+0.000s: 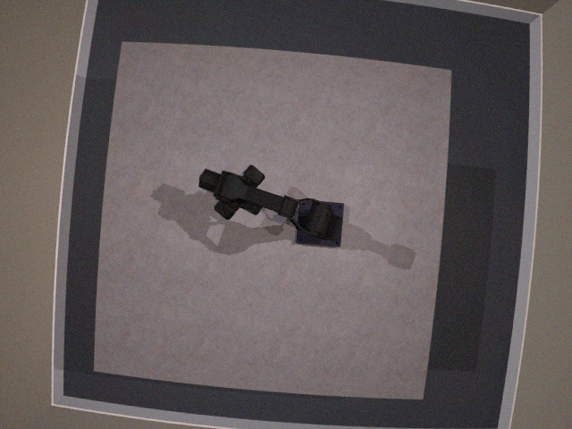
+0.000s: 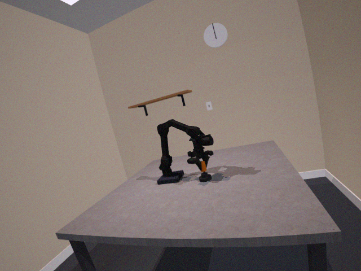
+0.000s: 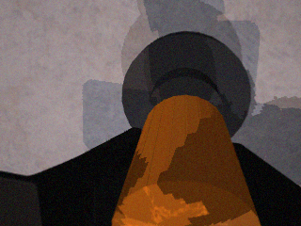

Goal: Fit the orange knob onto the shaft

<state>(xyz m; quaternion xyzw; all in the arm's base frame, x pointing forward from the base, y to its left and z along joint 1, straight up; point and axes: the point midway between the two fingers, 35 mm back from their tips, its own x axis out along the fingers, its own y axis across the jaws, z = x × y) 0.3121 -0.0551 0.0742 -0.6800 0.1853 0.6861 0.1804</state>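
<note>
Now: the orange knob 20 mm above my gripper tip. The rest, counted from my gripper tip: round dark pedestal (40 mm below).
</note>
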